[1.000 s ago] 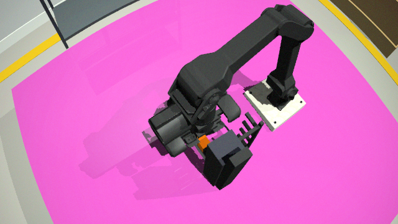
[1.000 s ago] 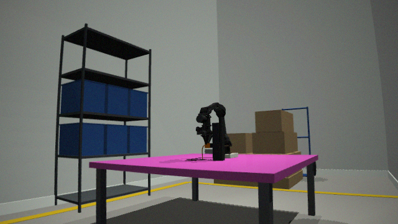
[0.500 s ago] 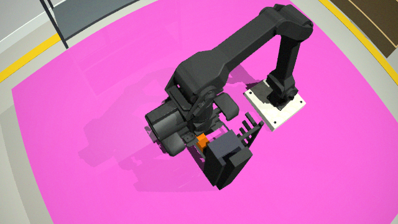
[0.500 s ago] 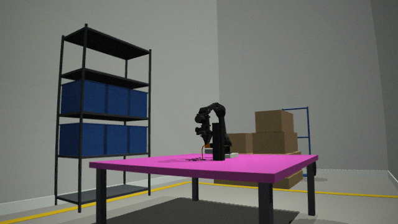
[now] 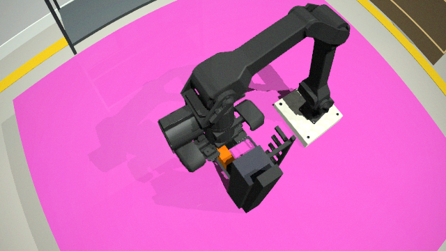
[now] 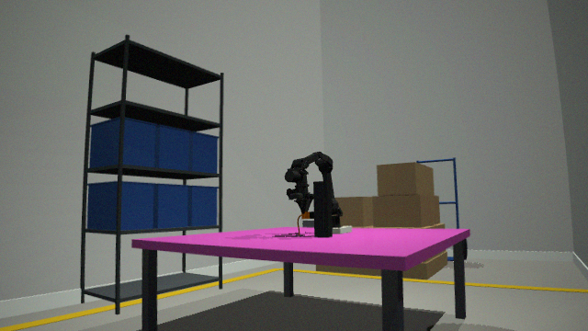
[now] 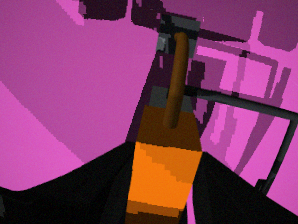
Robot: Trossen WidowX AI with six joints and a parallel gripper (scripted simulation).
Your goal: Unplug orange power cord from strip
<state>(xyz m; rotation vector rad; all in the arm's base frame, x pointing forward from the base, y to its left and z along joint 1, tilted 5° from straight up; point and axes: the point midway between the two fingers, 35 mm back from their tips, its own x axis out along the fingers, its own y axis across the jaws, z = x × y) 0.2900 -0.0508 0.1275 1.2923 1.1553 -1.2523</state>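
The orange plug is 3 cm to the left of my gripper tip. Round my gripper tip: power strip: 10 cm to the left, 2 cm above, 1 cm ahead.
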